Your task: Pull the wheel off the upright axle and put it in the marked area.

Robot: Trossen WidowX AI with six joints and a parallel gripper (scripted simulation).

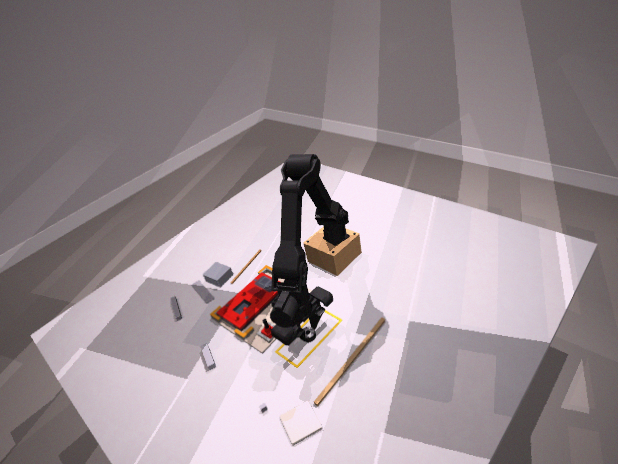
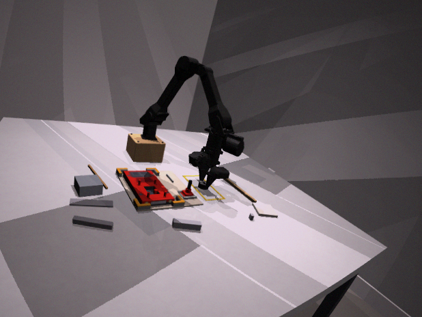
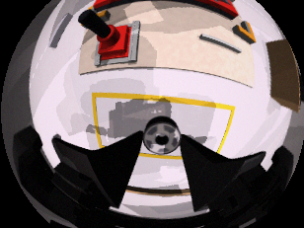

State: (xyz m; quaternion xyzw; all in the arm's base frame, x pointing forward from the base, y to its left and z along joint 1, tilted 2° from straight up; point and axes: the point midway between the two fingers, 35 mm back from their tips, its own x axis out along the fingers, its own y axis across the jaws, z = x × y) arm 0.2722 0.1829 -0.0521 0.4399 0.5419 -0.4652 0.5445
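My gripper tip is now right at the wheel. The rest, counted from my gripper tip: small cube: 21 cm ahead, 9 cm to the left; axle: 9 cm to the right, 7 cm ahead, 3 cm above; long wooden stick: 14 cm to the left, 3 cm behind.
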